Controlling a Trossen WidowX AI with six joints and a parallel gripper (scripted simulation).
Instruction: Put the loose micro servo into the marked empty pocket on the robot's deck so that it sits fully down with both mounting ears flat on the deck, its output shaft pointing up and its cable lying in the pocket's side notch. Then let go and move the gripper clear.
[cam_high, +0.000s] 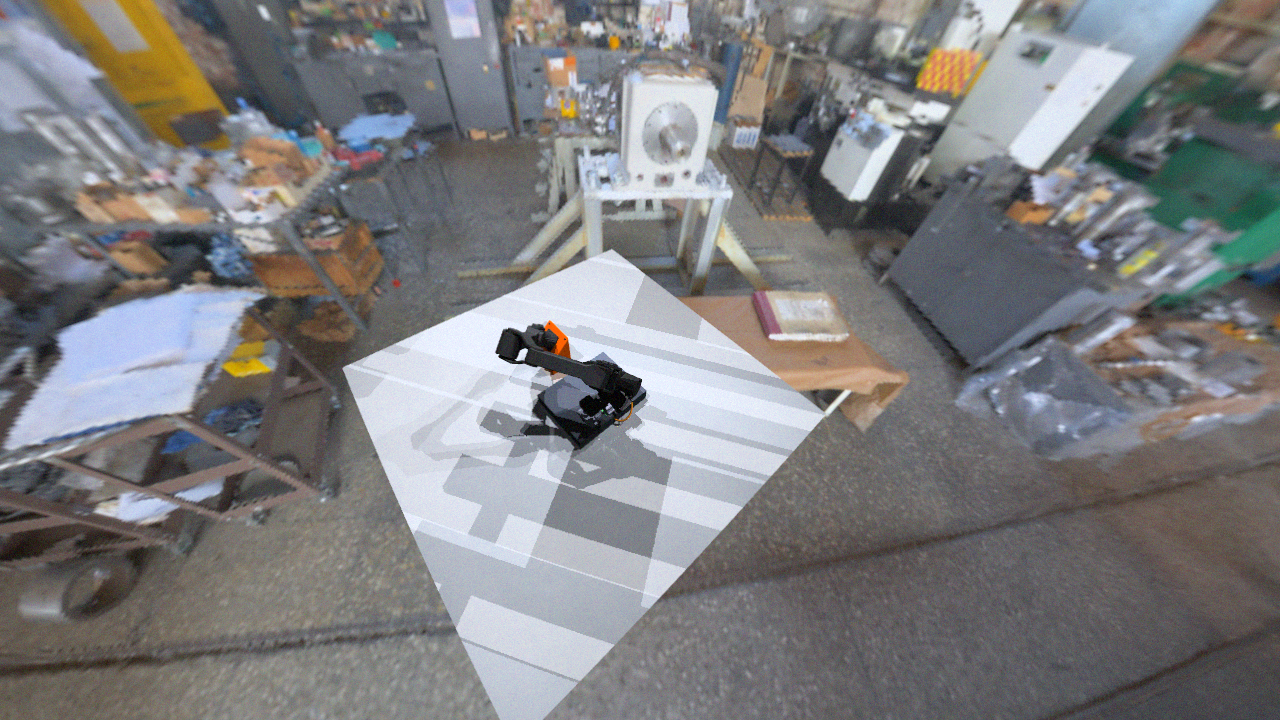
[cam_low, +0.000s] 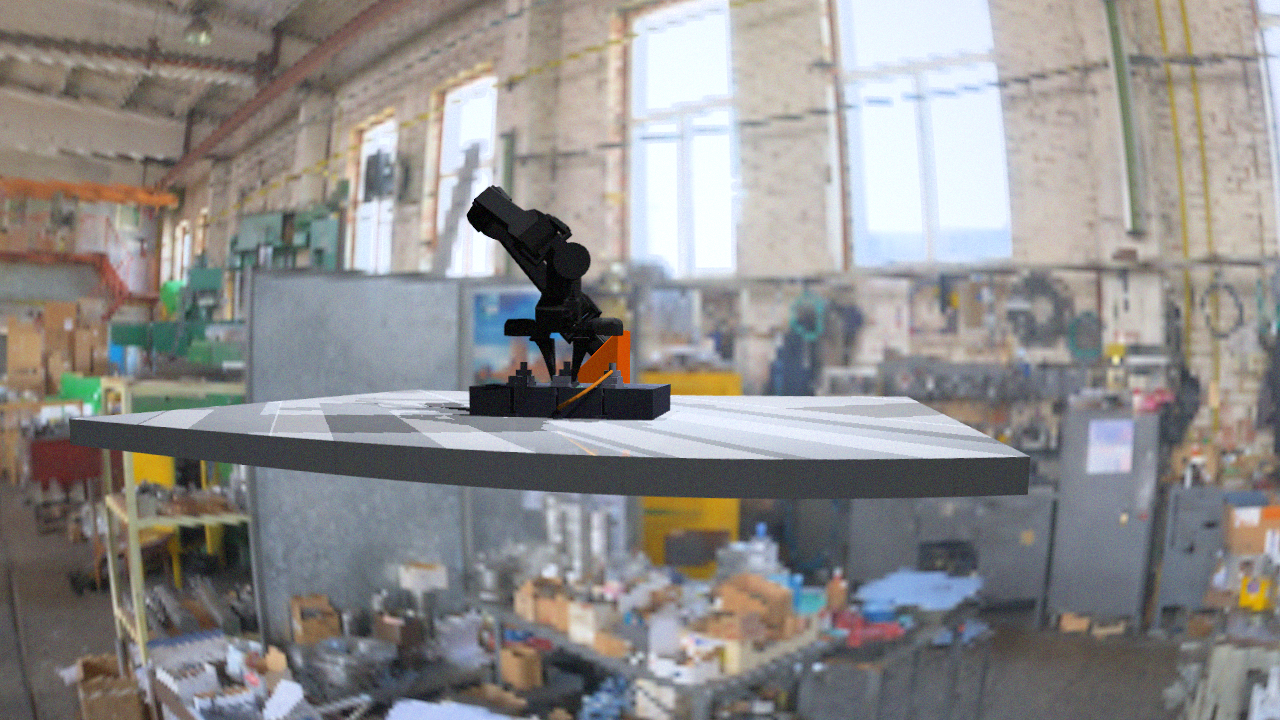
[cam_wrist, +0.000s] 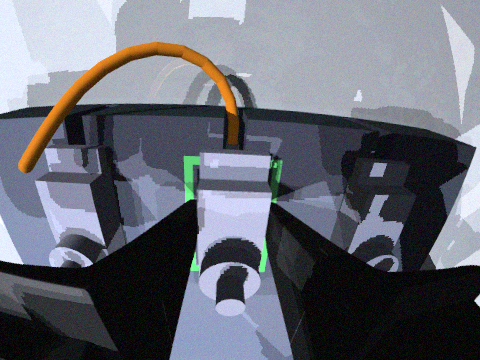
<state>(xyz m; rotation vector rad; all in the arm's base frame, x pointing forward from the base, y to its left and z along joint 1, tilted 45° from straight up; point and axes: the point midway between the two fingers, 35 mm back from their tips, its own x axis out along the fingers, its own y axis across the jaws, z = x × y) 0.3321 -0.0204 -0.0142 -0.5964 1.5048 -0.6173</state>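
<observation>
My gripper tip is 12 cm past the dark deck and 3 cm above it.
</observation>
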